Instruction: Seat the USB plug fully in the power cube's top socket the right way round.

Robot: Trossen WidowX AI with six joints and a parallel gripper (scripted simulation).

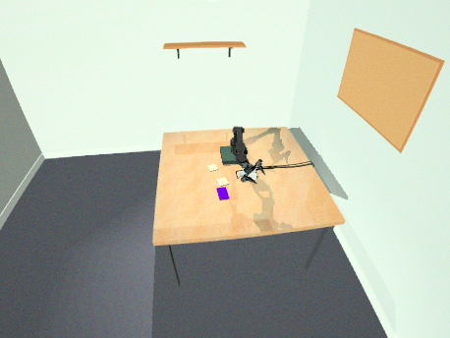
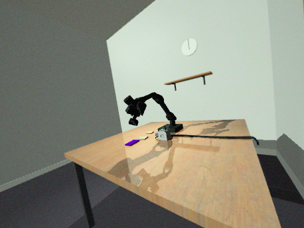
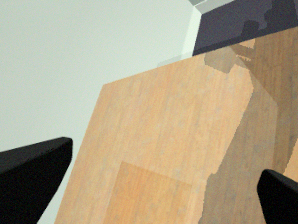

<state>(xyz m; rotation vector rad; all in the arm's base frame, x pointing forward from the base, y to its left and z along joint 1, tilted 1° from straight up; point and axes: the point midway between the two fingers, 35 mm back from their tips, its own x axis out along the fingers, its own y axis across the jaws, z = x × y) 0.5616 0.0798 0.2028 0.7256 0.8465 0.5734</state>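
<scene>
The dark USB plug is 280 mm behind my gripper tip and 120 mm below it. Also, from my gripper tip: purple card: 240 mm to the right, 210 mm below, 100 mm behind.
</scene>
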